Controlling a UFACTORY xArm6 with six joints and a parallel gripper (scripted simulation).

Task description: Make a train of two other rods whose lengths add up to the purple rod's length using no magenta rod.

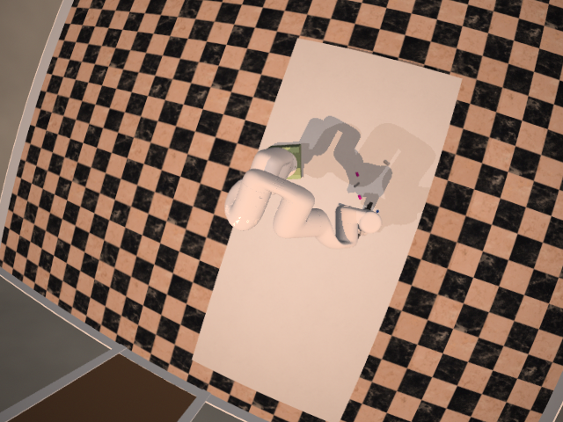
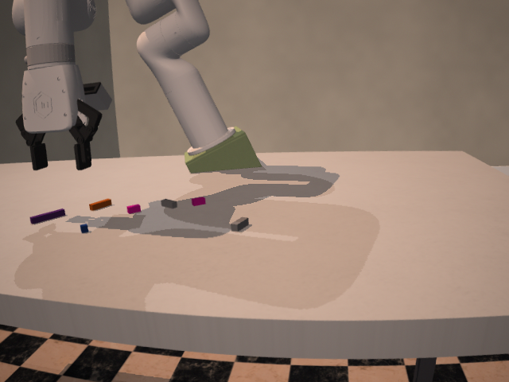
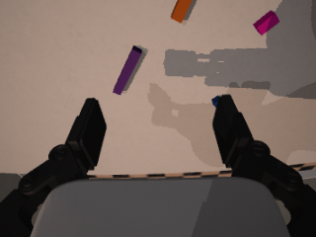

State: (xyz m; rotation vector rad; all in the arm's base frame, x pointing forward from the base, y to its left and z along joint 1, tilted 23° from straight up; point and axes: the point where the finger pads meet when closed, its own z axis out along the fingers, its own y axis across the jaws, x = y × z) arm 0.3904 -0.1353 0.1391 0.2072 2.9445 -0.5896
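The small blue rod lies 9 cm below my hand, 7 cm ahead of it and 6 cm to the left of it. From my hand the other things lie so: purple rod (9 cm below, 4 cm to the right, 1 cm ahead); then orange rod (9 cm below, 6 cm behind, 3 cm to the left).
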